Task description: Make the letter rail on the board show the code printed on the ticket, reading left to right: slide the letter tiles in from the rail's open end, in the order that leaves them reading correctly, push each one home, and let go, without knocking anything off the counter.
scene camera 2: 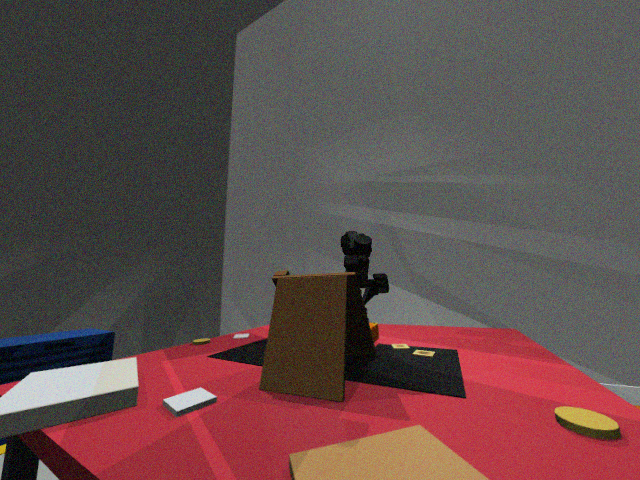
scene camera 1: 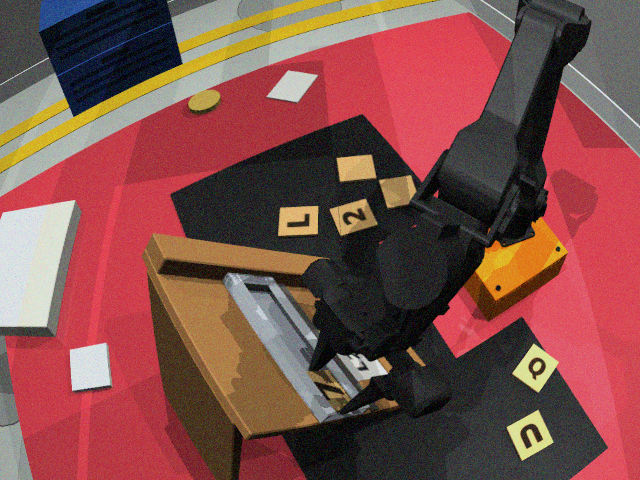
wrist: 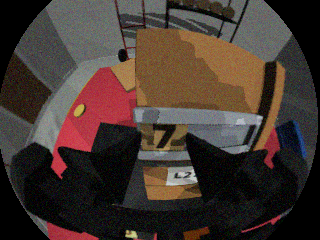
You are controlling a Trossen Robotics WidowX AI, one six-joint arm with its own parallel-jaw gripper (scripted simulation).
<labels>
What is the gripper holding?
A 7 tile.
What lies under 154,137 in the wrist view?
A 7 tile.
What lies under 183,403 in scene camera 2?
A small white block.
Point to a brown slanted board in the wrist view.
229,98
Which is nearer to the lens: the 7 tile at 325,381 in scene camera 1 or the small white block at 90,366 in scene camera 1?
The 7 tile.
</labels>
